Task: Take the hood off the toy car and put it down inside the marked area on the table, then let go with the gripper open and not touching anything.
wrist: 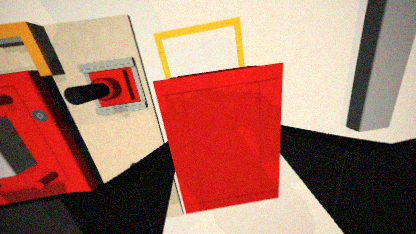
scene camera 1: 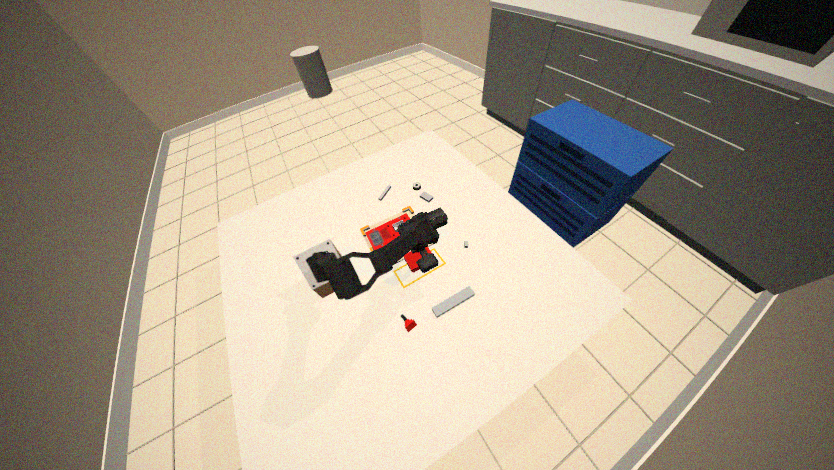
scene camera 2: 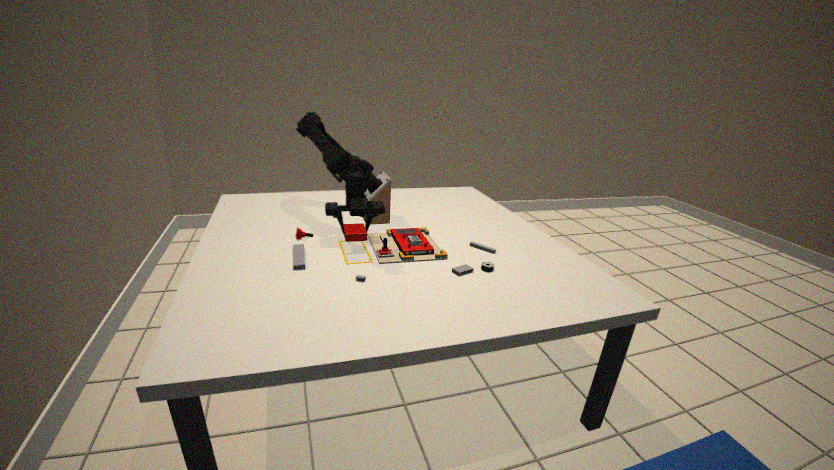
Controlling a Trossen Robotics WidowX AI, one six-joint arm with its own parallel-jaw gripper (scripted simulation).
Labels:
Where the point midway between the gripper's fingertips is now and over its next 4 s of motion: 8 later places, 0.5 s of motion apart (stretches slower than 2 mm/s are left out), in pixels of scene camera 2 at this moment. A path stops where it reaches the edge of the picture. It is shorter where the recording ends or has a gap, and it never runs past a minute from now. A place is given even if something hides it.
My gripper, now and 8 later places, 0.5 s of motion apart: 355, 233; 354, 236; 354, 240; 354, 243; 354, 245; 354, 247; 354, 248; 355, 235; 354, 228

